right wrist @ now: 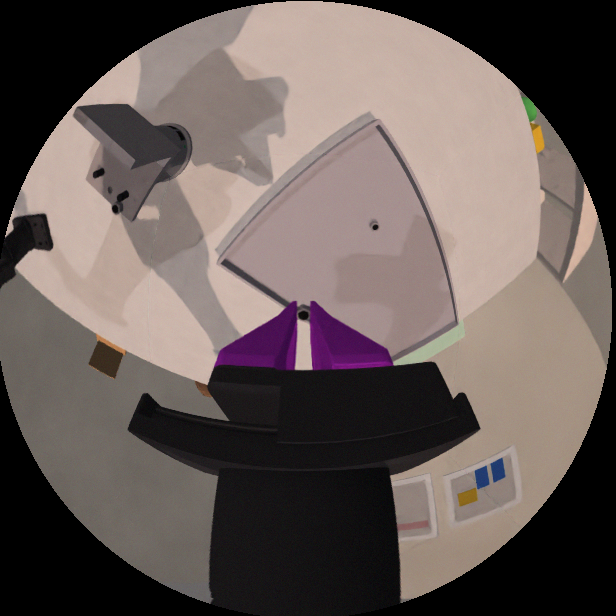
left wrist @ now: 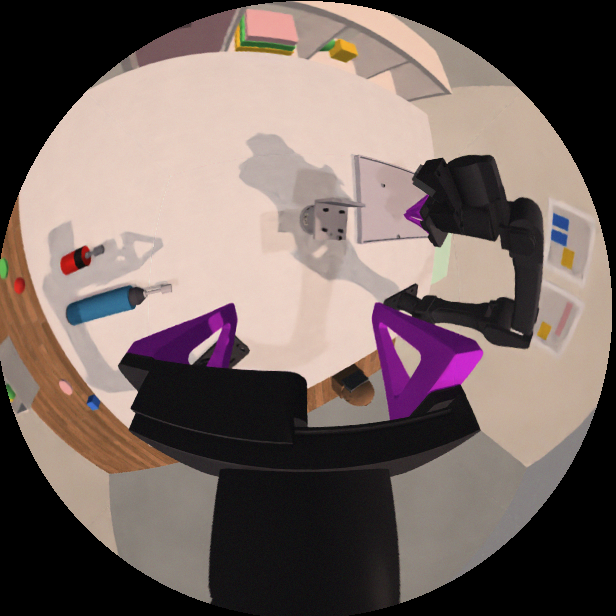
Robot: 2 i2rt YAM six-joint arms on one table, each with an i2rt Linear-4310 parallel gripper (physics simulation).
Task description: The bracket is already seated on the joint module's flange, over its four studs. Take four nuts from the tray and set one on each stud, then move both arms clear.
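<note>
The grey bracket sits on the joint module's flange at the table's middle; it also shows in the right wrist view at upper left, with dark studs on its face. The grey tray lies below my right gripper and holds one small dark nut; the tray also shows in the left wrist view. My right gripper is shut on a small dark nut above the tray's near corner; the gripper also shows in the left wrist view. My left gripper is open and empty, near the table's front edge.
A red cylinder tool and a blue screwdriver-like tool lie at the table's left. Coloured blocks sit on a shelf at the back. Paper sheets lie on the floor at right.
</note>
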